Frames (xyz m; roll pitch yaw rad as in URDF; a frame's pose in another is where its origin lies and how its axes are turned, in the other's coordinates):
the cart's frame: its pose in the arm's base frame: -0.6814 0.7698 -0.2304 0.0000 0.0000 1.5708
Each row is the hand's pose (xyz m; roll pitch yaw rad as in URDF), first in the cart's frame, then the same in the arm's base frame.
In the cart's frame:
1: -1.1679 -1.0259 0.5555 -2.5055 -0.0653 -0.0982
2: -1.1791 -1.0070 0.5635 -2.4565 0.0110 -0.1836
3: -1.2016 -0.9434 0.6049 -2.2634 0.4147 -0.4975
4: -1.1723 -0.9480 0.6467 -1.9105 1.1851 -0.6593
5: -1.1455 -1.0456 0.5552 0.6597 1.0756 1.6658
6: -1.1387 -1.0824 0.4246 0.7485 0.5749 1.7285
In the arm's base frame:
1: 0.3445 -0.3981 0.3251 -2.5055 -0.0653 1.4726
2: 0.3256 -0.4093 0.3331 -2.4565 0.0110 1.3872
3: 0.2620 -0.4318 0.3745 -2.2634 0.4147 1.0733
4: 0.2666 -0.4025 0.4163 -1.9105 1.1851 0.9115
5: 0.3642 -0.3757 0.3248 0.6597 1.0756 -3.0466
6: 0.4010 -0.3689 0.1942 0.7485 0.5749 -2.9839

